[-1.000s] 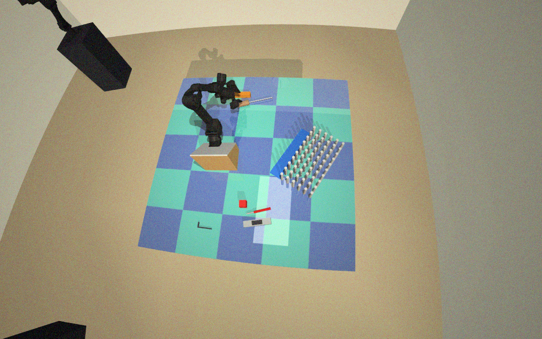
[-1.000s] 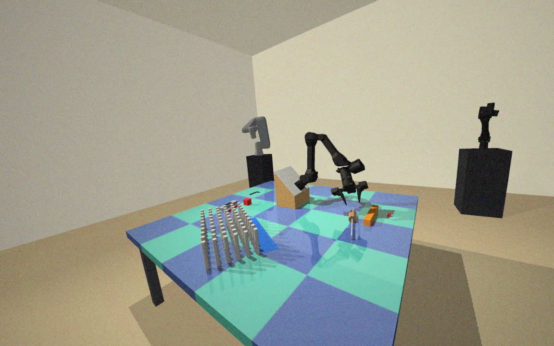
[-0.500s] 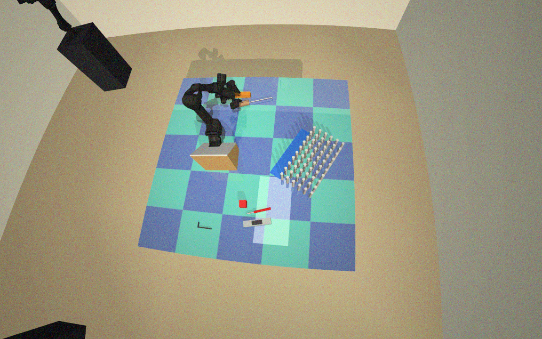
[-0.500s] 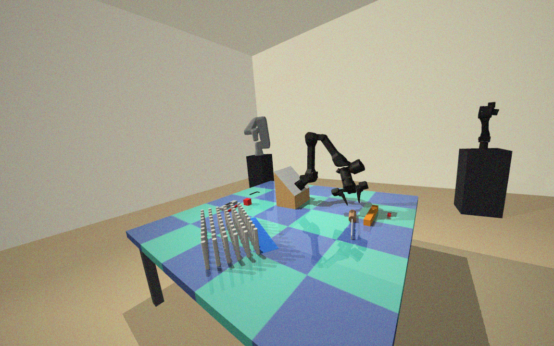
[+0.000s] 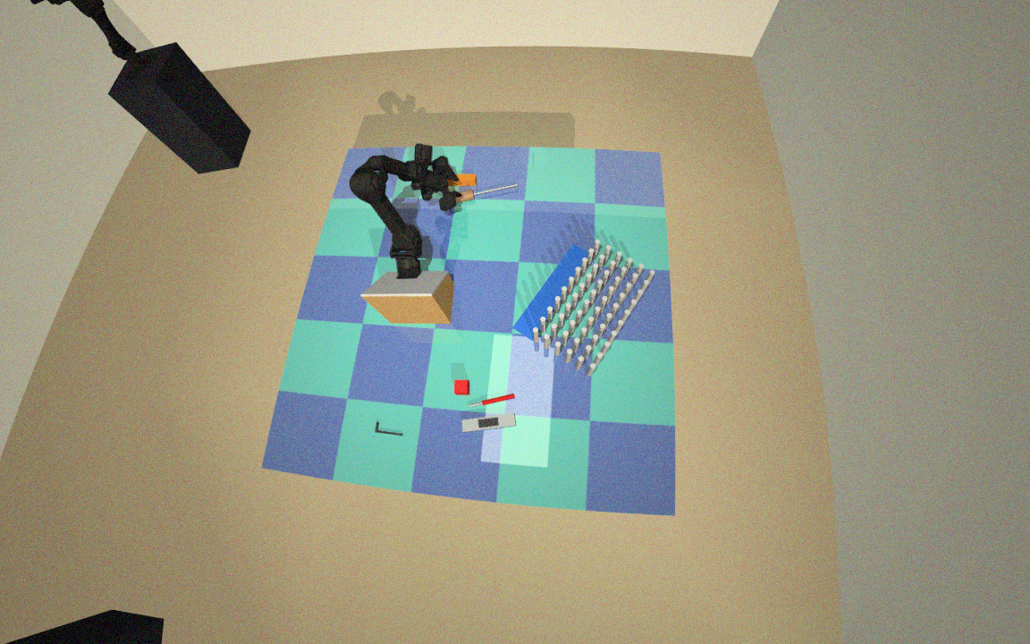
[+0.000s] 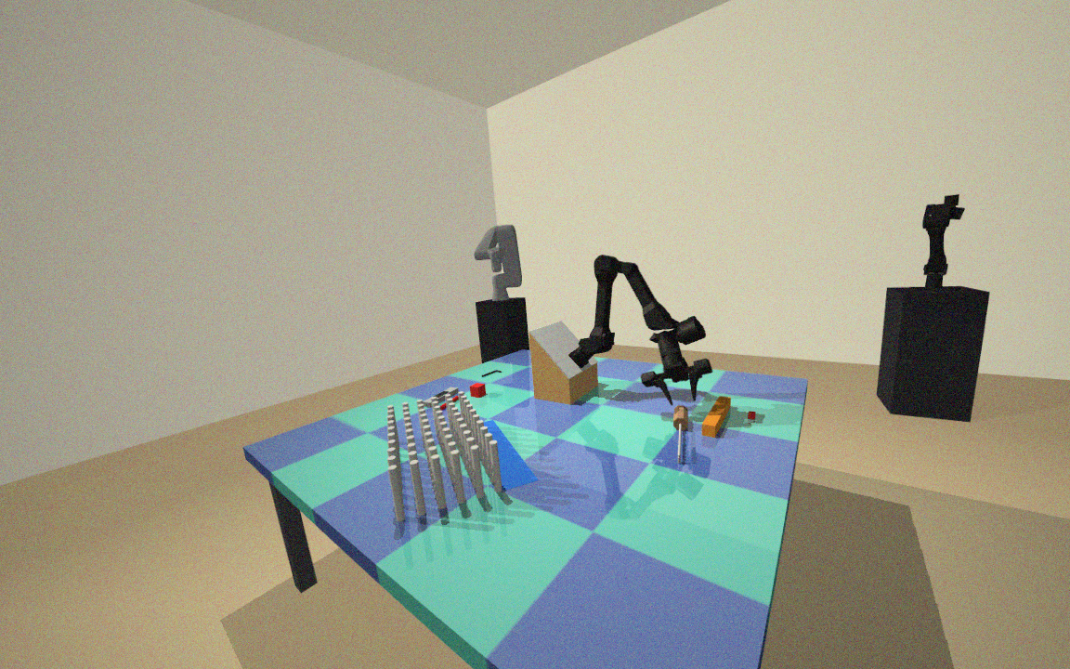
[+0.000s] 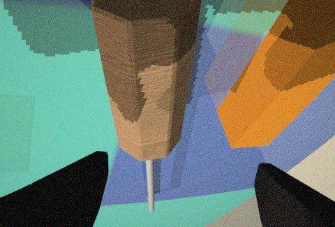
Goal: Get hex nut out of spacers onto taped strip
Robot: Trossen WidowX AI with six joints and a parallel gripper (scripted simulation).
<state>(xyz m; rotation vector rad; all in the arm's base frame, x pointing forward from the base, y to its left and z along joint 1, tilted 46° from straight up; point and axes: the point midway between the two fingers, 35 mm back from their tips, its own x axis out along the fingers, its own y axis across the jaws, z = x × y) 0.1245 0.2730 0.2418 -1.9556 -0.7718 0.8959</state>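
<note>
Right now the orange block is 80 mm to the left of my gripper tip, 60 mm behind it and 50 mm below it. Round my gripper tip: small red cube: 160 mm to the left, 110 mm behind, 50 mm below; then blue taped strip: 400 mm to the right, 320 mm ahead, 60 mm below; then wooden-handled pick: 100 mm ahead, 50 mm below, 10 mm to the left.
</note>
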